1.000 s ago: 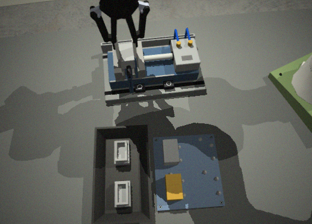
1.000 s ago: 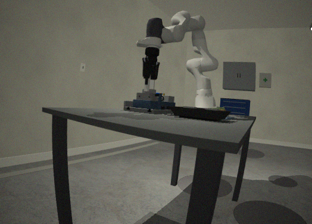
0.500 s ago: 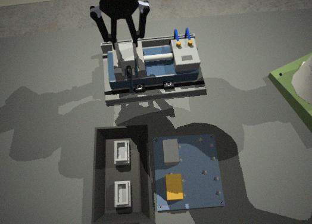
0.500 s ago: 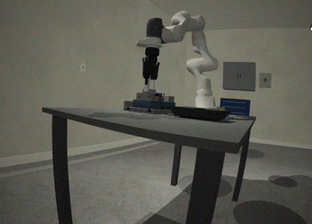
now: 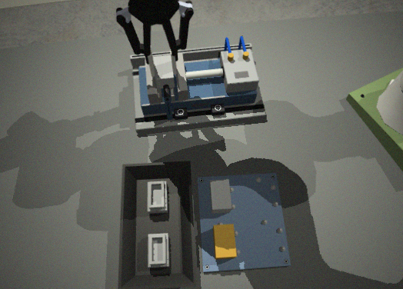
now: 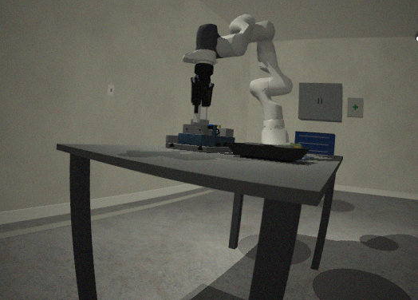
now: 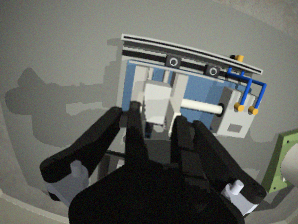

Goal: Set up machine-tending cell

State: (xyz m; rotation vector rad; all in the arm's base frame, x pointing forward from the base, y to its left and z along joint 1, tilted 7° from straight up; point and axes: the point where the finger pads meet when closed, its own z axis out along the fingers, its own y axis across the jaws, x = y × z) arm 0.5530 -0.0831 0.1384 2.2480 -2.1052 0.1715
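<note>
My gripper is now 6 cm above the fixed jaw and 3 cm short of it. Also, from my hand: work stop (5 cm to the left, 5 cm below); moving jaw (6 cm below, 4 cm behind); vise (10 cm below, 7 cm behind).
</note>
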